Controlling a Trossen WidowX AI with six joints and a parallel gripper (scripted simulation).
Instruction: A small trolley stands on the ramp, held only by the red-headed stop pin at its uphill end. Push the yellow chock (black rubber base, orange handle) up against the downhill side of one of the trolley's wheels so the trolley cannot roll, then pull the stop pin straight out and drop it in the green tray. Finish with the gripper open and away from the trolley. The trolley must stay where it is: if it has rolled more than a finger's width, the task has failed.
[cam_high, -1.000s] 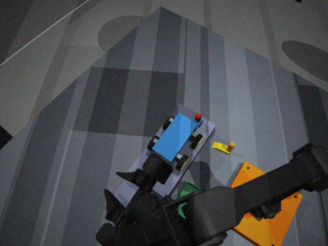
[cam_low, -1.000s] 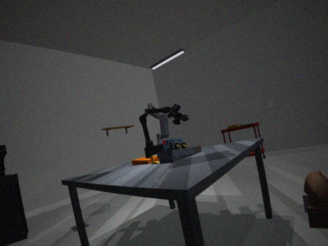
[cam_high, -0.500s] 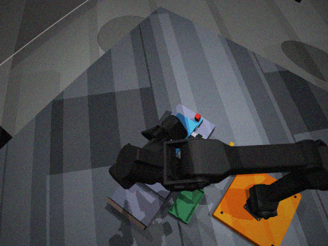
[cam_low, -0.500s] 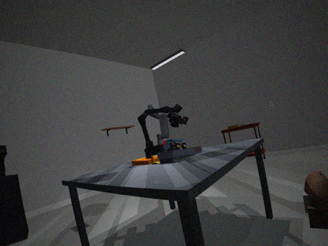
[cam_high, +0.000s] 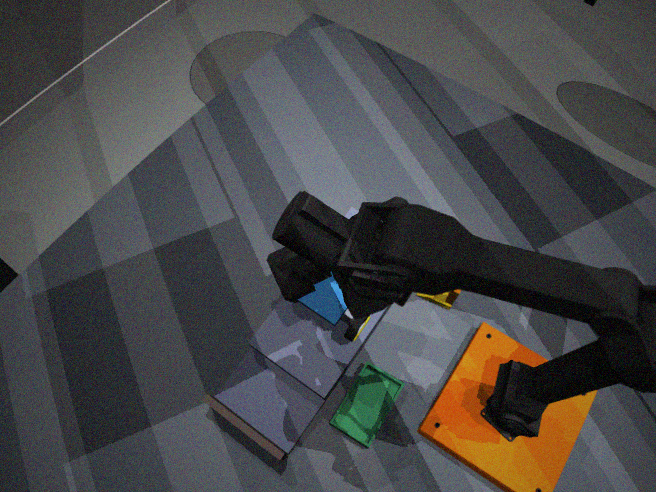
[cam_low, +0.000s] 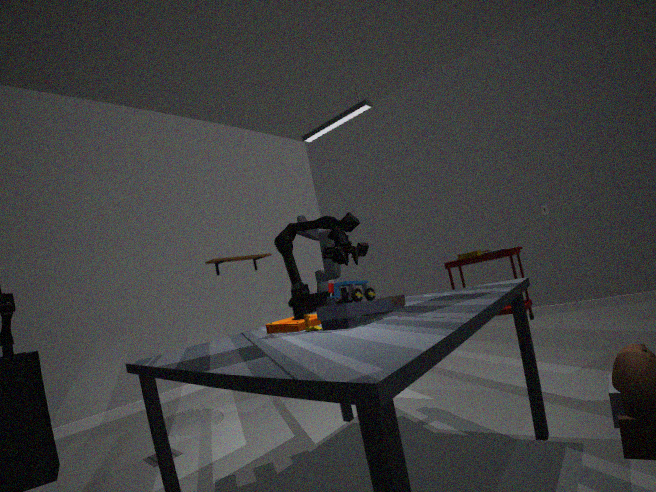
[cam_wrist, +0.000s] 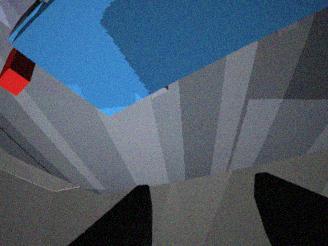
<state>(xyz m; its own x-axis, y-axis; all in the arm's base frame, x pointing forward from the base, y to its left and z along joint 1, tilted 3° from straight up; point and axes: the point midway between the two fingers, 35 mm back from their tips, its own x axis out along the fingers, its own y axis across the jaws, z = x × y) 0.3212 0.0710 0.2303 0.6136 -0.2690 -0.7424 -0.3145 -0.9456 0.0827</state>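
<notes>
Now: gripper tip 11 cm to the left of the red-headed stop pin, 9 cm above it and 3 cm past it. Round my gripper tip: yellow chock: 20 cm below, 15 cm to the right, 14 cm behind; lilac ramp: 18 cm below, 3 cm behind; blue trolley: 11 cm below, 3 cm behind, 1 cm to the right.
</notes>
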